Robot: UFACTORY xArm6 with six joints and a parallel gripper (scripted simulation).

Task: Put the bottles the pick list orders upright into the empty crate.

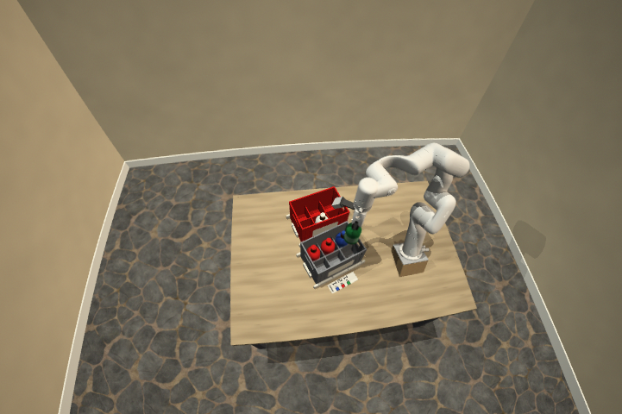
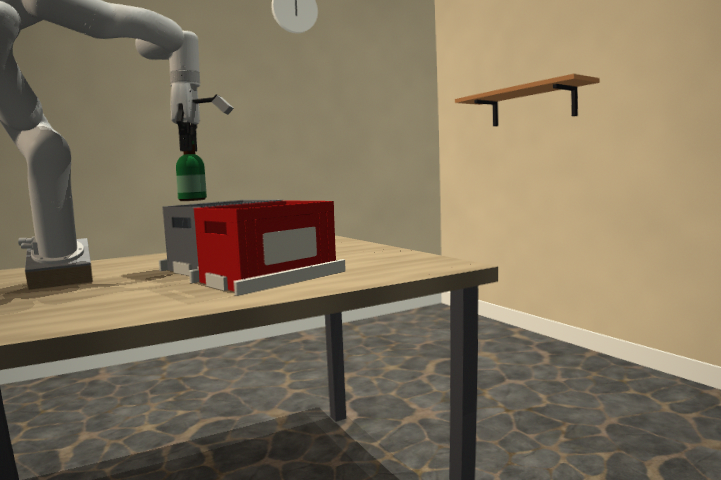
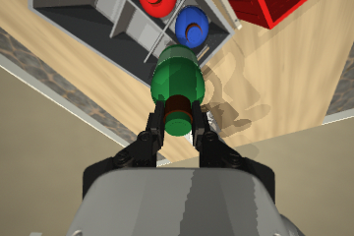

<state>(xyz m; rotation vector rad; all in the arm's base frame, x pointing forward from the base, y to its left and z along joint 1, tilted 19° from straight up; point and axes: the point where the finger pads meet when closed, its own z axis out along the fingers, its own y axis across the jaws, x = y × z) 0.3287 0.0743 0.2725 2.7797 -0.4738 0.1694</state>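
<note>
Right now my hand is 70 mm above the green-label bottle. Also, from my hand: white-label bottle (140 mm ahead, 150 mm to the right, 250 mm below); then grey crate (90 mm ahead, 40 mm to the left, 250 mm below); then blue bottle (30 mm ahead, 40 mm to the right, 250 mm below).
</note>
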